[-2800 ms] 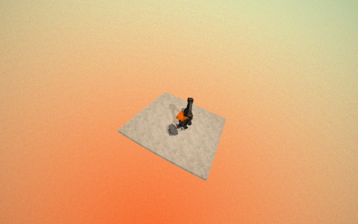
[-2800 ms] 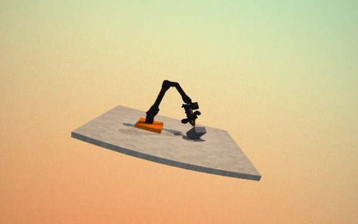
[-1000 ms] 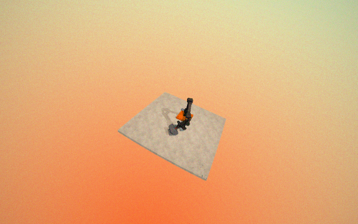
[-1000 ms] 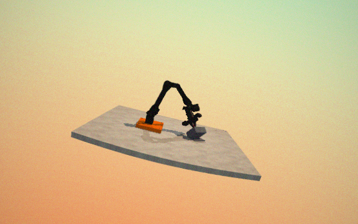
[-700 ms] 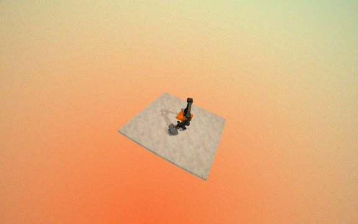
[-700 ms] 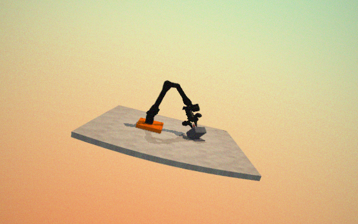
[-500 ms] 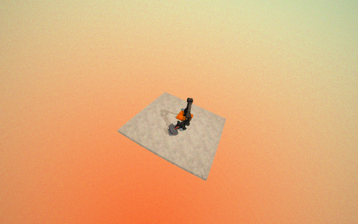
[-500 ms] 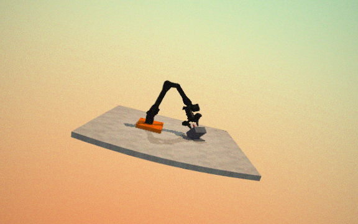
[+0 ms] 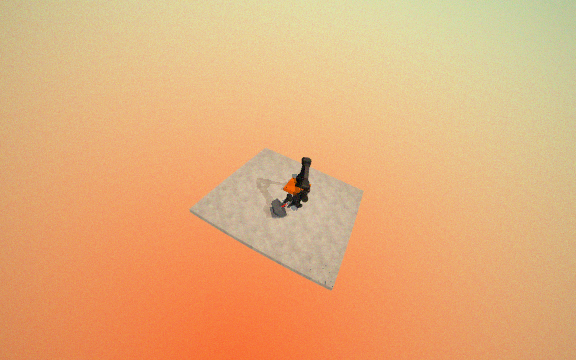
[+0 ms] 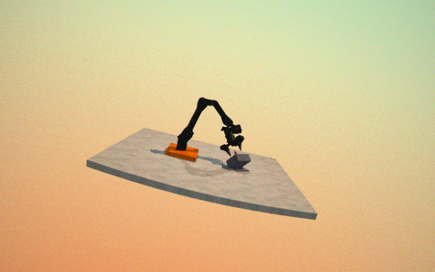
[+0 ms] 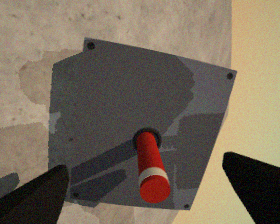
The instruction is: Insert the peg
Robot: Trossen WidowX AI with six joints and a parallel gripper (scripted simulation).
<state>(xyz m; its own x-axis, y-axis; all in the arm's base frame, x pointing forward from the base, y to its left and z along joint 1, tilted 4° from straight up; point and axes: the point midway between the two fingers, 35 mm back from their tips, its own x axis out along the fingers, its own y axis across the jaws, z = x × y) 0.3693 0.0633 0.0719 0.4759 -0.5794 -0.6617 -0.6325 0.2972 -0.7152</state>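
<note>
Right now my gripper tip is right at the red peg. The rest, counted from my gripper tip: grey sloped panel: 40 mm to the right, 40 mm below, 30 mm ahead.
</note>
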